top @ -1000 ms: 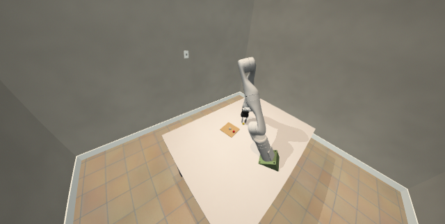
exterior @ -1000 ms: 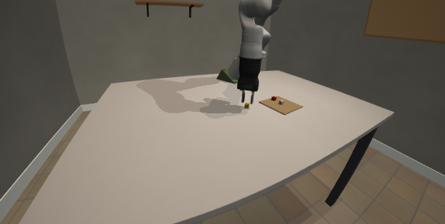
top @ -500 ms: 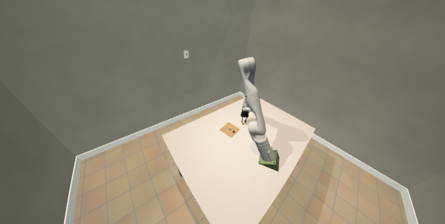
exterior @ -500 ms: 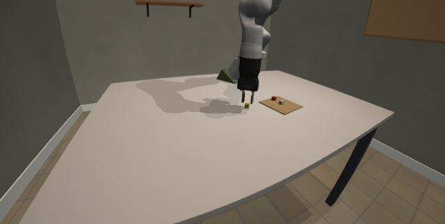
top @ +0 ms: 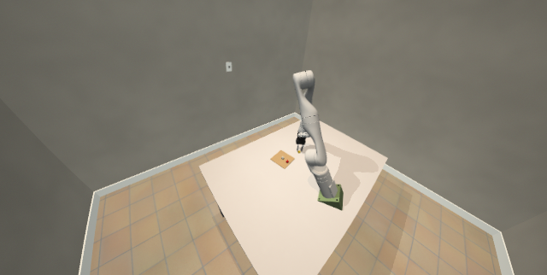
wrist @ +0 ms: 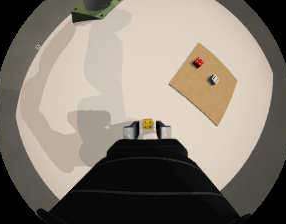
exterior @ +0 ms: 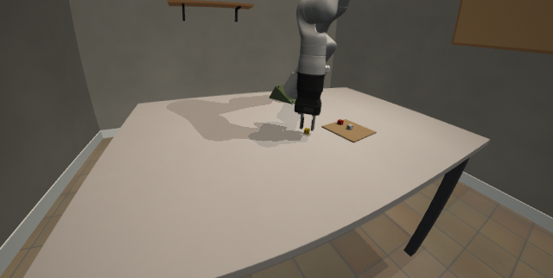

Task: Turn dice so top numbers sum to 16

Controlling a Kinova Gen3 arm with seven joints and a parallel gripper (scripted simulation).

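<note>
The yellow die lies 3 cm below my hand. Also, from my hand: white die: 16 cm to the left, 4 cm ahead, 2 cm below; tan mat: 16 cm to the left, 4 cm ahead, 3 cm below; red die: 16 cm to the left, 2 cm below.
</note>
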